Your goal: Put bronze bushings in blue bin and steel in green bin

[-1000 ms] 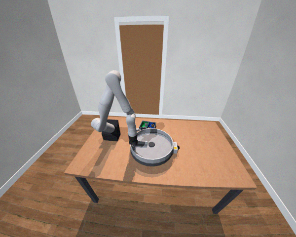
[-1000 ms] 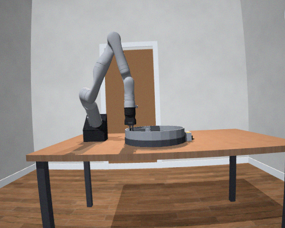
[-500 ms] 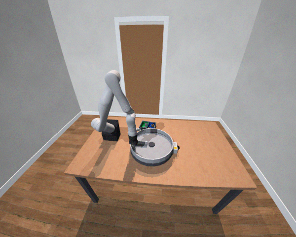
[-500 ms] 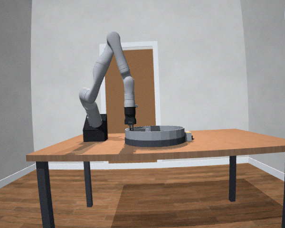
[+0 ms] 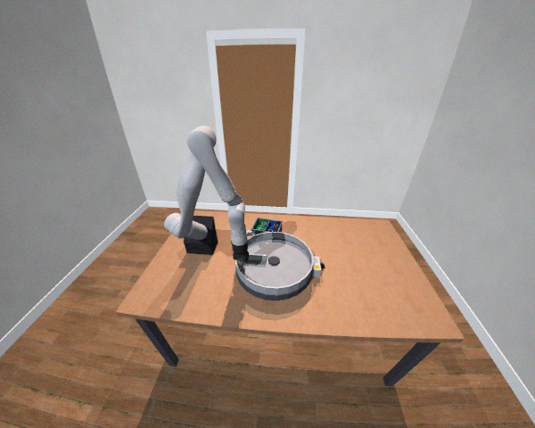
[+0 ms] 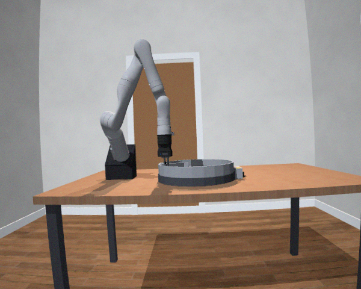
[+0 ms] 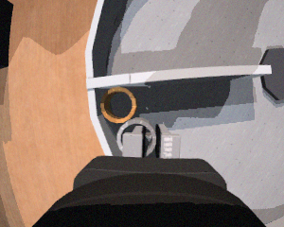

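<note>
My gripper is now 39 cm to the right of the blue bin, 9 cm short of it and 7 cm above it. The rest, counted from my hand: grey turntable: 16 cm ahead, 5 cm to the left, 4 cm below.
</note>
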